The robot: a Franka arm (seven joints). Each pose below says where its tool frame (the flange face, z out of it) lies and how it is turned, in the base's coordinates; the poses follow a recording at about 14 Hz.
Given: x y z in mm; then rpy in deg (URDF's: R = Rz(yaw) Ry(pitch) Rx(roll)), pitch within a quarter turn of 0, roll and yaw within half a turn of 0.
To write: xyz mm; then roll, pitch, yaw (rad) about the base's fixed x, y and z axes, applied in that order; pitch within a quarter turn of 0, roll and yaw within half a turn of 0. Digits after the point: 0 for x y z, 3 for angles.
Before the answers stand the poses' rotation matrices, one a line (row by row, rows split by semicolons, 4 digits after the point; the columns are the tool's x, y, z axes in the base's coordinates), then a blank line. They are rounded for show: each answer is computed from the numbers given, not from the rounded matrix.
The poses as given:
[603, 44, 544, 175.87, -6.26, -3.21]
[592, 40, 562, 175.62, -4.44, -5.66]
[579, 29, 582, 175.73, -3.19, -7.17]
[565, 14, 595, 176.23, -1.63, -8.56]
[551, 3, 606, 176.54, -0.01, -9.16]
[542, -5, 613, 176.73, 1.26, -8.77]
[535, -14, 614, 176.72, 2.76, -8.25]
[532, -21, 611, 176.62, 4.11, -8.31]
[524, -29, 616, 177.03, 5.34, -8.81]
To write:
0.9925 -0.0637 0.1046; -0.0557 -0.9954 -0.0780; 0.1090 0.0716 -0.9915
0.9921 -0.1042 0.0693; -0.0983 -0.9916 -0.0836; 0.0774 0.0761 -0.9941
0.9906 -0.1286 0.0458; -0.1246 -0.9889 -0.0808; 0.0556 0.0743 -0.9957
0.9885 -0.1504 0.0183; -0.1488 -0.9864 -0.0692; 0.0284 0.0657 -0.9974
0.9872 -0.1589 -0.0094; -0.1592 -0.9854 -0.0596; 0.0002 0.0604 -0.9982
0.9881 -0.1510 -0.0304; -0.1524 -0.9869 -0.0530; -0.0220 0.0570 -0.9981
0.9885 -0.1405 -0.0558; -0.1433 -0.9884 -0.0497; -0.0482 0.0571 -0.9972
0.9870 -0.1401 -0.0793; -0.1442 -0.9884 -0.0480; -0.0717 0.0588 -0.9957
0.9839 -0.1482 -0.0998; -0.1525 -0.9876 -0.0370; -0.0931 0.0516 -0.9943

[603, 44, 544, 3.070, -0.109, -0.056]
[592, 40, 562, 3.065, -0.077, -0.099]
[579, 29, 582, 3.067, -0.056, -0.125]
[565, 14, 595, 3.076, -0.028, -0.149]
[551, 3, 606, 3.081, 0.000, -0.160]
[542, -5, 613, 3.085, 0.022, -0.153]
[535, -14, 614, 3.084, 0.048, -0.144]
[532, -21, 611, 3.083, 0.072, -0.145]
[524, -29, 616, 3.090, 0.093, -0.154]

